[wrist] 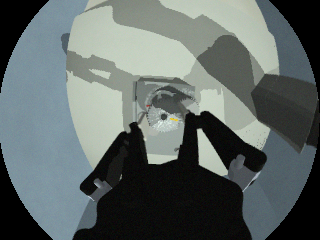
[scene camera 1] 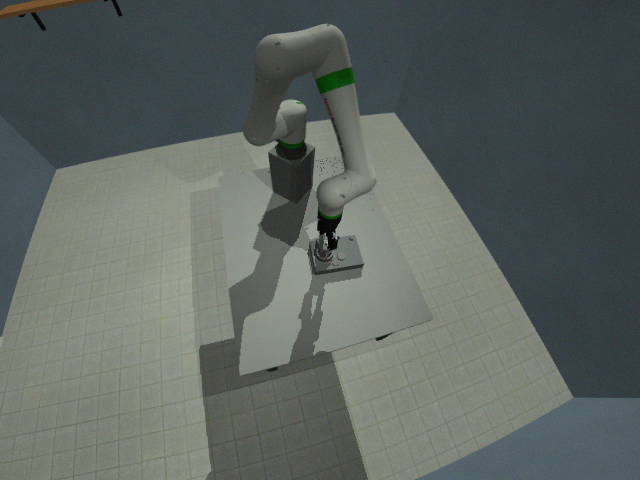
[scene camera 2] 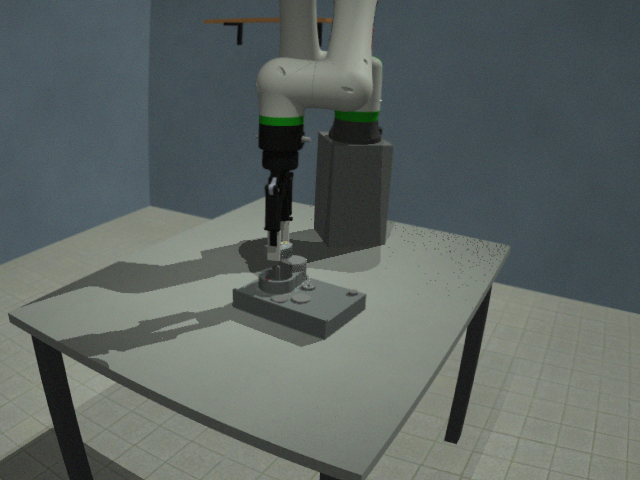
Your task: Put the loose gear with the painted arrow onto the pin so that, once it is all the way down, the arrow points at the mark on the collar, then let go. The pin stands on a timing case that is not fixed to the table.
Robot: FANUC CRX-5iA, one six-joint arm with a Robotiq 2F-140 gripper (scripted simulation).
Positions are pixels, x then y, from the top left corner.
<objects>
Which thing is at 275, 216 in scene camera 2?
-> My gripper.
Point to a grey timing case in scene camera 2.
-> At 334, 303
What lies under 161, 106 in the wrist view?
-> A gear.
</objects>
